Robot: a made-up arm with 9 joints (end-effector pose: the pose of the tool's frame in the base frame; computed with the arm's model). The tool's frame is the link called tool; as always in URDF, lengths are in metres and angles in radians. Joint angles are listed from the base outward.
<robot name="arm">
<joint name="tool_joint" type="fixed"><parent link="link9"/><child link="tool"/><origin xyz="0.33 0.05 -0.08" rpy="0 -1.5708 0"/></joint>
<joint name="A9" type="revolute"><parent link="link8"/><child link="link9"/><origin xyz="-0.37 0.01 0.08" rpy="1.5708 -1.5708 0"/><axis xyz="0 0 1"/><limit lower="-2.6" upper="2.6" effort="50" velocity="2.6"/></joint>
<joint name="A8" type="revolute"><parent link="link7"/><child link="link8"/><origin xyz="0.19 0.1 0.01" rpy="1.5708 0 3.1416"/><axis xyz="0 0 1"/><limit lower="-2.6" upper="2.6" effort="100" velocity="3.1"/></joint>
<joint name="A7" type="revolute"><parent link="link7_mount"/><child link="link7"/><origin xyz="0.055 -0.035 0.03" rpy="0 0 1.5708"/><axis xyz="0 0 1"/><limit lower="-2.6" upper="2.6" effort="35" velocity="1.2"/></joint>
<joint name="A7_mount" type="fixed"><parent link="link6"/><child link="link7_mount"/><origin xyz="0.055 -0.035 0.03" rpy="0 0 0"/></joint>
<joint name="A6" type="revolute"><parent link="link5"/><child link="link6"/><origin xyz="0.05 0.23 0.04" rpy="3.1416 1.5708 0"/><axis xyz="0 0 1"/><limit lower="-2.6" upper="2.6" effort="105" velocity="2.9"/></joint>
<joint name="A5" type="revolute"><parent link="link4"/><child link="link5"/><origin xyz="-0.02 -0.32 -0.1" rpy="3.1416 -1.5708 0"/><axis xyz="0 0 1"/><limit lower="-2.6" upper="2.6" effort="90" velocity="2.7"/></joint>
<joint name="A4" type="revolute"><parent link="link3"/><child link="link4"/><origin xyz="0.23 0.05 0.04" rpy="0 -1.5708 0"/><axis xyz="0 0 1"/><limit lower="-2.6" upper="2.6" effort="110" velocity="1.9"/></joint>
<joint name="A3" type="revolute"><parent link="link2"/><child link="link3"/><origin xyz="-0.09 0.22 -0.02" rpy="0 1.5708 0"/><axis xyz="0 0 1"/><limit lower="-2.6" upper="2.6" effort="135" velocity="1"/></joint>
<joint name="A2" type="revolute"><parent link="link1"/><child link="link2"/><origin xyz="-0.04 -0.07 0.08" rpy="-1.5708 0 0"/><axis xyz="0 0 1"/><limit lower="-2.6" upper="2.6" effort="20" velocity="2.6"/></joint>
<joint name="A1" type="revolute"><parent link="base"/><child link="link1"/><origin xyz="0 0 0.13" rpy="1.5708 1.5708 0"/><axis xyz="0 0 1"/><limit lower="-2.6" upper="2.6" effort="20" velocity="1.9"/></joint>
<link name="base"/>
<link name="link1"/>
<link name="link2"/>
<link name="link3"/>
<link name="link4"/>
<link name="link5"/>
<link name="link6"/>
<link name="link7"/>
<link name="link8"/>
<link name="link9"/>
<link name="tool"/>
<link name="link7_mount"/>
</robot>
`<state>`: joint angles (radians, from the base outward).
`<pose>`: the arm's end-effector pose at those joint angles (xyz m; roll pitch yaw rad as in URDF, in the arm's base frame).
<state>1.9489 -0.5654 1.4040 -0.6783 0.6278 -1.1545 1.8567 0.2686 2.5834</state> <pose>0.4149 0.1015 -0.1458 2.8020 0.7063 -2.7387</pose>
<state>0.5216 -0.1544 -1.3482 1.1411 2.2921 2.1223 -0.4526 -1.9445 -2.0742</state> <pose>-0.1758 -0.2890 -0.0629 0.1069 0.6178 2.6740</pose>
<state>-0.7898 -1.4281 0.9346 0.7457 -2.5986 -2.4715 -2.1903 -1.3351 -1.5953</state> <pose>-0.1820 -0.1291 -0.1913 -1.0632 1.0189 -1.7957</pose>
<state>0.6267 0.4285 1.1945 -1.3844 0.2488 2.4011 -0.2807 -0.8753 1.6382</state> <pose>-1.3754 0.5746 0.3617 -1.2191 0.2453 -2.0440</pose>
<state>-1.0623 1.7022 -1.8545 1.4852 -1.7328 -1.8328 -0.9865 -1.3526 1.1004</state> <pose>0.6383 0.7154 0.3773 1.3315 -0.4143 -0.5850</pose>
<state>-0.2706 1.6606 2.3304 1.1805 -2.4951 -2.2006 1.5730 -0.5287 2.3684</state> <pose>-0.1469 0.3359 0.9364 -2.6594 -0.6743 -0.4852</pose>
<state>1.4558 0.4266 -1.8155 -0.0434 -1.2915 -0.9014 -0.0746 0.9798 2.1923</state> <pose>-0.5943 -0.2795 -0.0059 0.7464 0.5924 1.0996</pose>
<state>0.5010 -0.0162 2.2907 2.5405 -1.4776 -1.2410 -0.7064 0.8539 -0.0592</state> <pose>0.1525 0.4522 -0.3466 -1.5480 -1.0144 2.5705</pose>
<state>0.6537 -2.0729 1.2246 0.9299 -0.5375 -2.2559 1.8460 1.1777 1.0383</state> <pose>0.4143 -0.1327 0.0186 -3.0905 -1.1106 -2.6301</pose>
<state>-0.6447 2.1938 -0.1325 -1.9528 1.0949 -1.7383 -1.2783 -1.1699 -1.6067</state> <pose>-0.5977 -0.6685 0.7862 0.9389 -0.2993 -2.2884</pose>
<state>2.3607 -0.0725 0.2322 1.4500 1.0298 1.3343 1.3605 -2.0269 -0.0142</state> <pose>0.6788 -0.2056 -0.5427 -1.1559 0.4989 0.7128</pose>
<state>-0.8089 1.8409 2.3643 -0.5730 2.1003 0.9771 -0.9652 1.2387 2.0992</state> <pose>0.3385 -0.9733 0.8936 -1.8436 0.1994 -0.0588</pose>
